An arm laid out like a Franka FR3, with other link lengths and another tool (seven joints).
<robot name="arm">
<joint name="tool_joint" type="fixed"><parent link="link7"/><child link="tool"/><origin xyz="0.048 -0.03 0.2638" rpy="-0.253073 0 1.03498"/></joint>
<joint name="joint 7" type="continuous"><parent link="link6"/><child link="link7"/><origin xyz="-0.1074 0 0" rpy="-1.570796 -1.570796 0"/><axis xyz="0 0 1"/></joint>
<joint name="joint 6" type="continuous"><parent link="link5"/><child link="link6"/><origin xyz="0 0 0" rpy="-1.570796 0 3.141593"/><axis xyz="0 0 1"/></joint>
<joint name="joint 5" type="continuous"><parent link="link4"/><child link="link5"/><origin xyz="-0.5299 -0.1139 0" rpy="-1.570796 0 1.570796"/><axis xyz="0 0 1"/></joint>
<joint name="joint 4" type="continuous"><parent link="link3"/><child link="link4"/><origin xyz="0 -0.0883 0" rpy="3.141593 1.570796 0"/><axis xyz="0 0 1"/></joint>
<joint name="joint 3" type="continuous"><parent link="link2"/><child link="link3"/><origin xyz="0 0.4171 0" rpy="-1.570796 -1.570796 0"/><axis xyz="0 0 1"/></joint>
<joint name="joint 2" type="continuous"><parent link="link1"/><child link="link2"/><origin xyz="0 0 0" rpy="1.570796 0 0"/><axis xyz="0 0 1"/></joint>
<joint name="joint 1" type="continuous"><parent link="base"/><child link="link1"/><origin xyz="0 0 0.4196" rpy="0 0 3.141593"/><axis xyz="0 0 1"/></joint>
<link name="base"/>
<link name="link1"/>
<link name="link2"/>
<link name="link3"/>
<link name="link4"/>
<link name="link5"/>
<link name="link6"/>
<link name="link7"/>
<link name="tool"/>
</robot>
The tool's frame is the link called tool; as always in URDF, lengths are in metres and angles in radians. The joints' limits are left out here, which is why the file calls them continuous.
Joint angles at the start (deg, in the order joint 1, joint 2, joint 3, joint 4, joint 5, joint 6, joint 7):
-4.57, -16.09, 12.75, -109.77, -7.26, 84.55, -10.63
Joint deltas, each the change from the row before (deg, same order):
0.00, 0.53, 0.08, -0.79, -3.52, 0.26, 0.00
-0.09, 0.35, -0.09, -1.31, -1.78, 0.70, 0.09
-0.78, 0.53, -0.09, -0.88, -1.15, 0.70, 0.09
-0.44, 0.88, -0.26, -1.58, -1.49, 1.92, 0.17
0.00, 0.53, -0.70, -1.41, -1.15, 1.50, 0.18
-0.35, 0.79, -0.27, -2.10, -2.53, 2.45, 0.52
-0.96, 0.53, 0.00, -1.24, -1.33, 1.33, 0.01
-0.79, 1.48, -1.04, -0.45, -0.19, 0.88, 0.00
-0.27, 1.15, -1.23, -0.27, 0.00, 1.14, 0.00
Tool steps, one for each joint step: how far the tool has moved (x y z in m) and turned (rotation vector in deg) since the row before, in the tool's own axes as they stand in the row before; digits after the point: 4 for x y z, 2 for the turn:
0.0074, -0.0147, 0.0069, 1.92, 2.94, 0.76
0.0027, -0.0107, 0.0134, 0.63, 1.75, 0.49
0.0049, -0.0140, 0.0121, 0.07, 1.05, 0.91
-0.0018, -0.0174, 0.0191, 0.46, 1.12, 0.49
0.0006, -0.0133, 0.0163, 0.23, 0.80, 0.45
-0.0009, -0.0184, 0.0218, 1.35, 1.68, 0.54
0.0031, -0.0135, 0.0161, 0.32, 1.05, 0.46
0.0037, -0.0185, 0.0219, -1.52, 0.40, 0.94
0.0017, -0.0157, 0.0152, -1.01, -0.24, 0.69

